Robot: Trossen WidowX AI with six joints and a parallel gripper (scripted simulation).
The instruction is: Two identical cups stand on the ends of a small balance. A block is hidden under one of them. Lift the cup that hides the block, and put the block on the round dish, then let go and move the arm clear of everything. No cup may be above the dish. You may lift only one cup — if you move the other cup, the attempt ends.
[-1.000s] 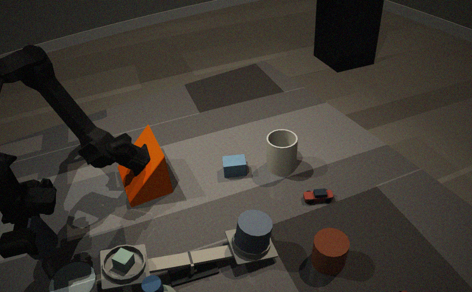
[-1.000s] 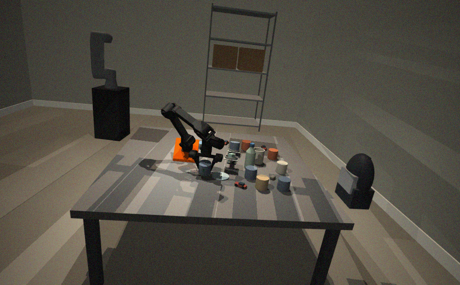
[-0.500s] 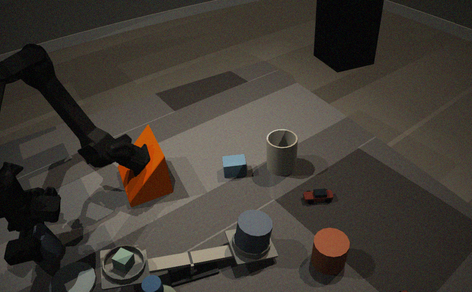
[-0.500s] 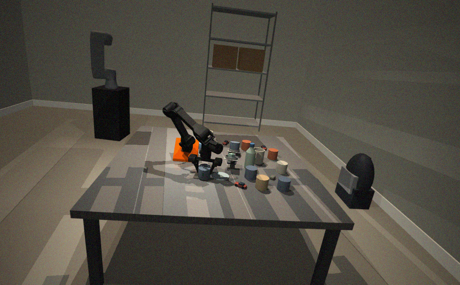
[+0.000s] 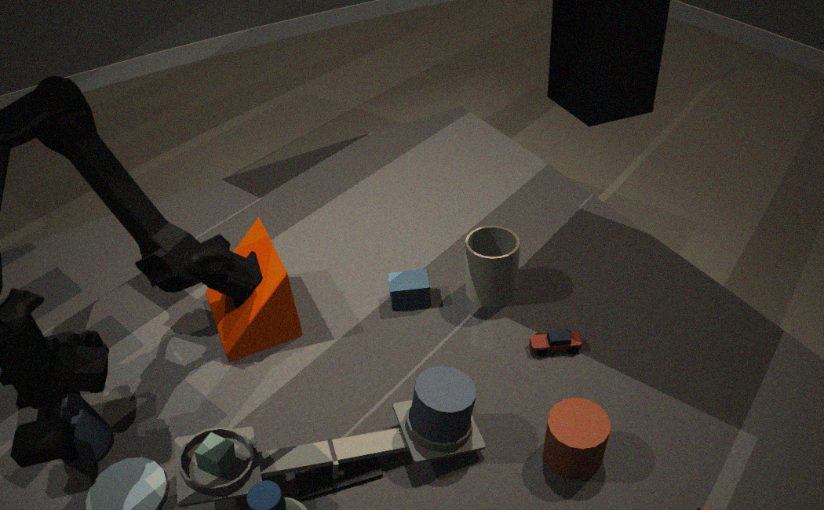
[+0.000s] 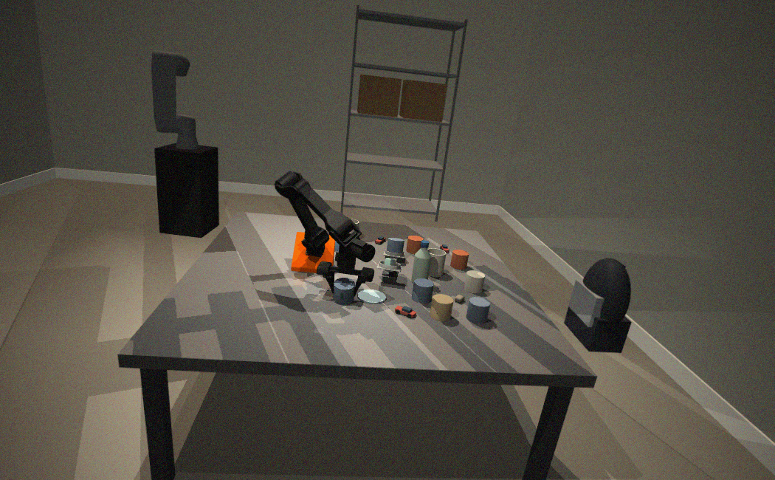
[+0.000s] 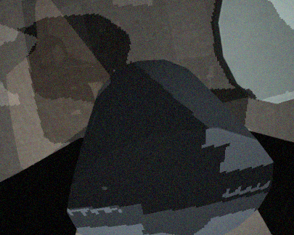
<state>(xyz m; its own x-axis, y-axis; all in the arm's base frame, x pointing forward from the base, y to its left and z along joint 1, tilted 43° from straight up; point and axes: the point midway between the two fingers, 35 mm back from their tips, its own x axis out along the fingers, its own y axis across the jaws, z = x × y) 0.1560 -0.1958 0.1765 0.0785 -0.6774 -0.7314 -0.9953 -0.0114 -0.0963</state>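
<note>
Now: the pale green block 18 cm to the left of my gripper tip, 14 cm ahead of it and 6 cm above it. Also, from my gripper tip: blue block: 49 cm to the left, 9 cm behind, 1 cm below; then pale round dish: 9 cm ahead, 5 cm to the left, 2 cm below.
</note>
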